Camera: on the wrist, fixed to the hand. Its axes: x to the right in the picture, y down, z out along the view.
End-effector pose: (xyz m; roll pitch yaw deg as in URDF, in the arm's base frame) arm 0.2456 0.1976 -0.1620 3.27 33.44 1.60
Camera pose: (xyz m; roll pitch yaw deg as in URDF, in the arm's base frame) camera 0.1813 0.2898 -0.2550 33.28 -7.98 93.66
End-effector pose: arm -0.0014 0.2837 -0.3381 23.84 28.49 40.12
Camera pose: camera -0.1096 0.3588 -0.4009 29.05 -25.81 122.75
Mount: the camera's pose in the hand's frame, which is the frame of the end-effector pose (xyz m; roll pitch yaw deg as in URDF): -0.0002 0.0874 -0.1168 0.04 -2.27 96.10
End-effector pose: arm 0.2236 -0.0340 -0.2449 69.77 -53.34 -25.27
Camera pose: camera 0.2530 0.1067 -0.2202 -77.61 -28.66 134.29
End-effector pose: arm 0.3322 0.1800 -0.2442 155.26 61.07 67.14
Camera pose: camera 0.4088 0.2831 -0.1750 118.01 -16.06 -5.85
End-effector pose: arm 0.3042 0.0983 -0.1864 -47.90 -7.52 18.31
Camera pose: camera 0.3306 0.0775 -0.3283 -4.24 45.92 109.32
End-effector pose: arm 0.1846 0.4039 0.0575 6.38 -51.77 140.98
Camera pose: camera 0.0569 0.3789 -0.0085 -52.00 -0.53 -118.45
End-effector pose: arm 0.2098 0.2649 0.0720 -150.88 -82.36 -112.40
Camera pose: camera 0.1091 0.3702 0.0797 -96.33 10.03 -171.93
